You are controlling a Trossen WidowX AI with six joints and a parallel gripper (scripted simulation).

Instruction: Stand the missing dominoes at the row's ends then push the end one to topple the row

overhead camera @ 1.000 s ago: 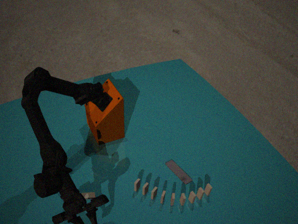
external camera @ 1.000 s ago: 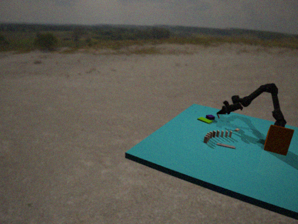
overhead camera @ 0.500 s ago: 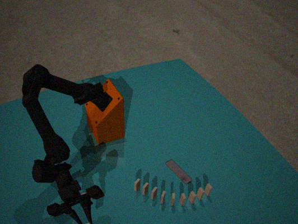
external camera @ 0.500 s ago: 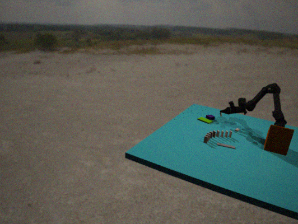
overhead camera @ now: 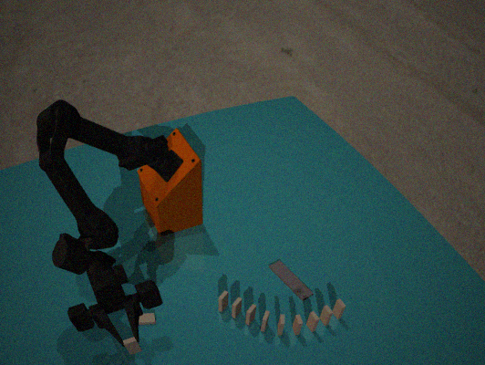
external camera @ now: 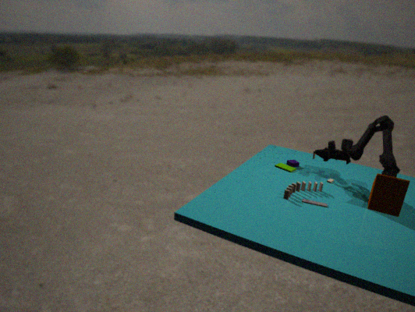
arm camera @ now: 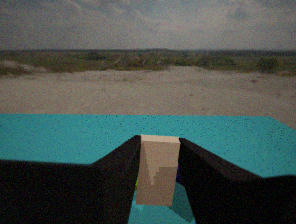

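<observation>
Now: the green slab 160 mm ahead of my gripper tip and 140 mm below it. From my gripper tip the other things lie so: flat grey strip (420 mm to the left, 140 mm below, 60 mm behind); purple block (130 mm below, 120 mm ahead, 80 mm to the right).
</observation>
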